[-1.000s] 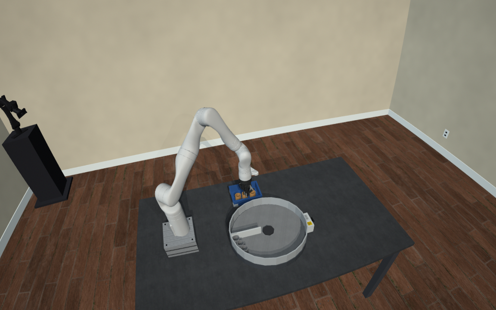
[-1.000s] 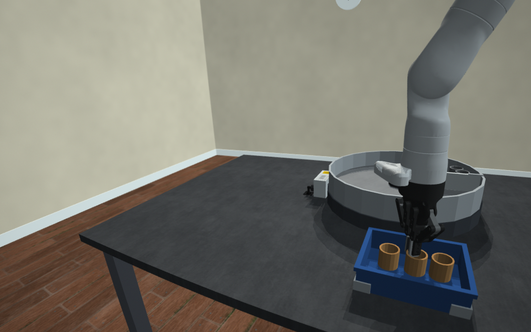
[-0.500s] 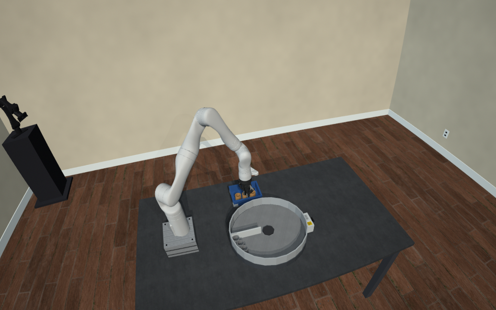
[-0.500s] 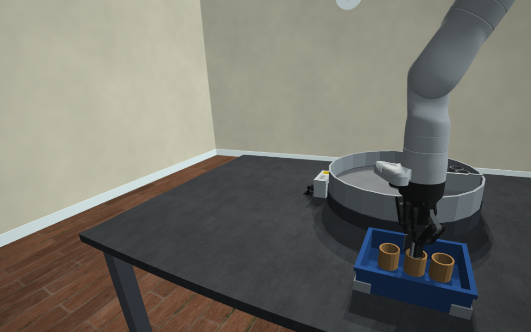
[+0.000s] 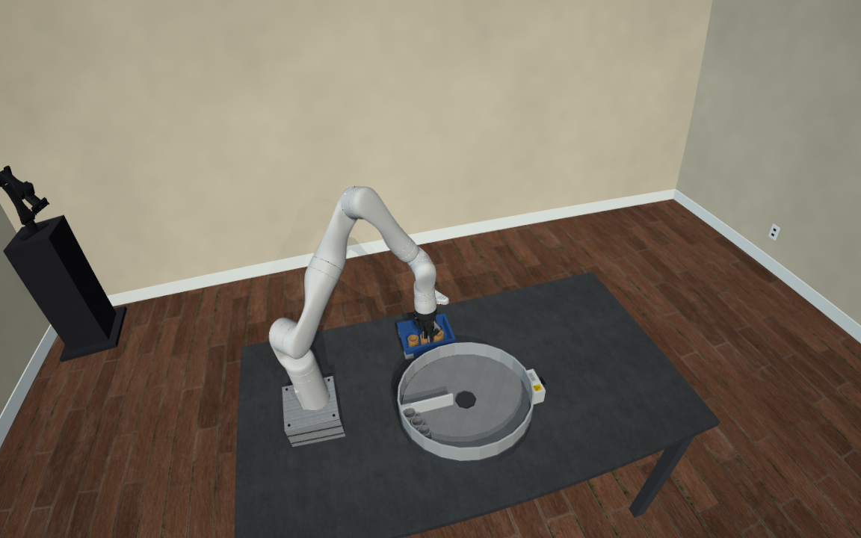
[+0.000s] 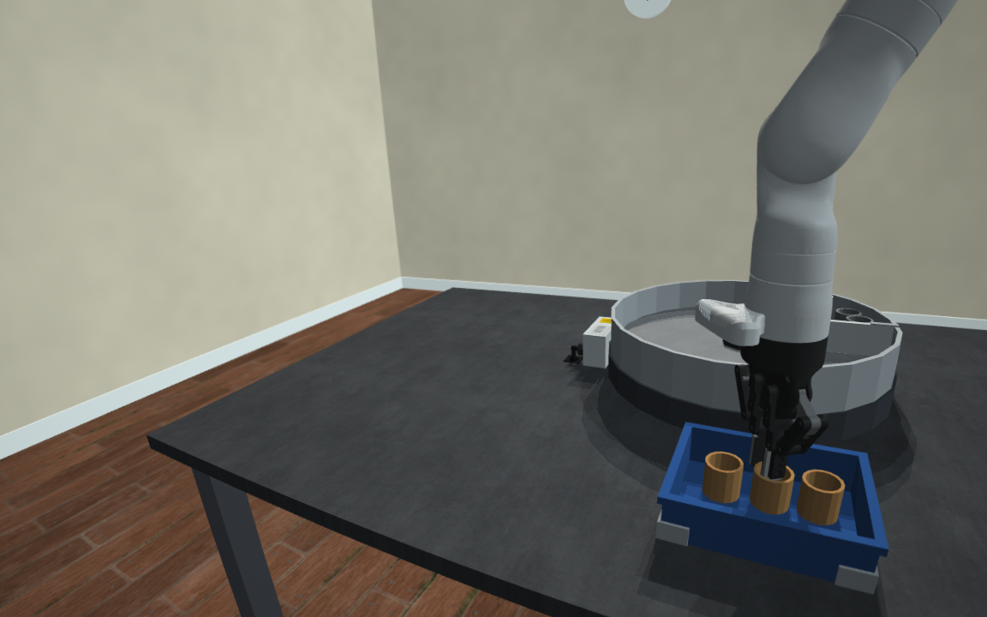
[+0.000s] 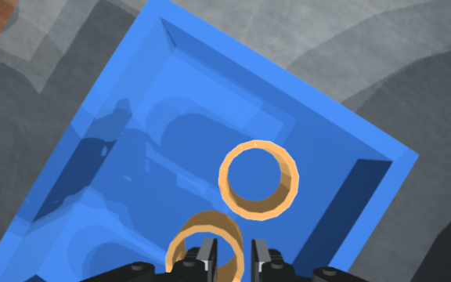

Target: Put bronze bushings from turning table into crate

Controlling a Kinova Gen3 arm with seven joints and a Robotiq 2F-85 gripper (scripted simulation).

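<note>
Now: the blue crate 3 cm to the left of my hand and 3 cm below it. The rest, counted from my hand: round grey turning table (32 cm to the right).
</note>
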